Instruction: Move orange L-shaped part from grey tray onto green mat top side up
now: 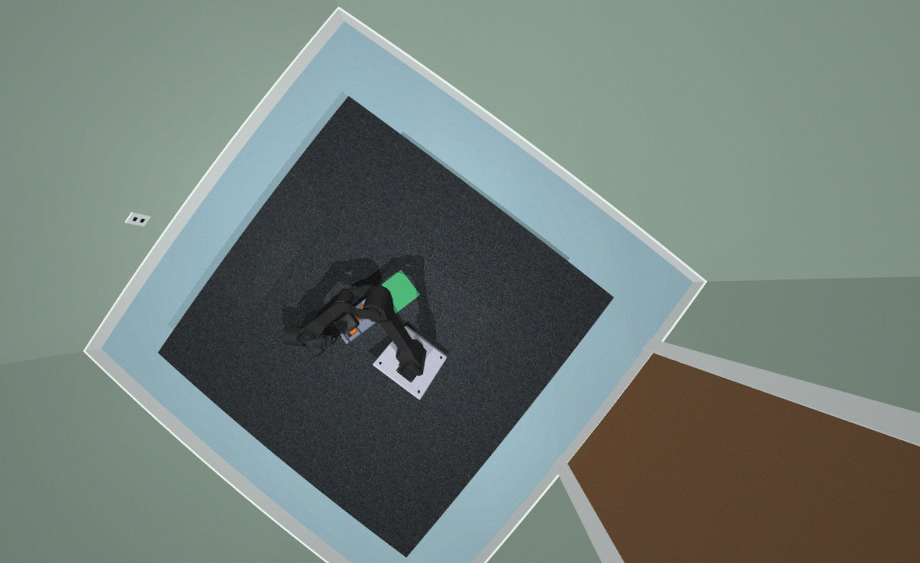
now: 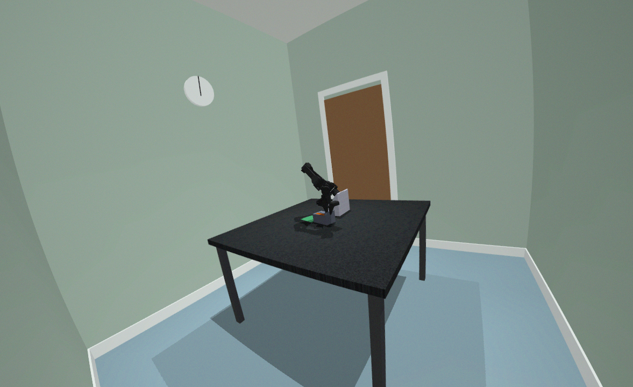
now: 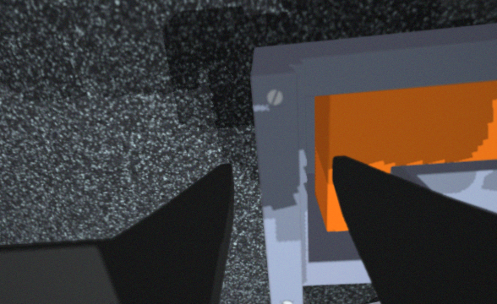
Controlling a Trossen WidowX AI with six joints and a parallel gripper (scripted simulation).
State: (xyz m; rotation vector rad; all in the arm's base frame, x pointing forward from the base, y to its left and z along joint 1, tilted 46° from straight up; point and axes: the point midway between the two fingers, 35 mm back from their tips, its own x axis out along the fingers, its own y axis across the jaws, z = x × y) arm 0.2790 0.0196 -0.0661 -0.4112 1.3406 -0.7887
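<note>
The orange L-shaped part lies 50 mm to the right of my gripper tip, 20 mm below it and 20 mm behind it. From my gripper tip the other things lie so: green mat (210 mm to the right, 80 mm below, 60 mm behind).
</note>
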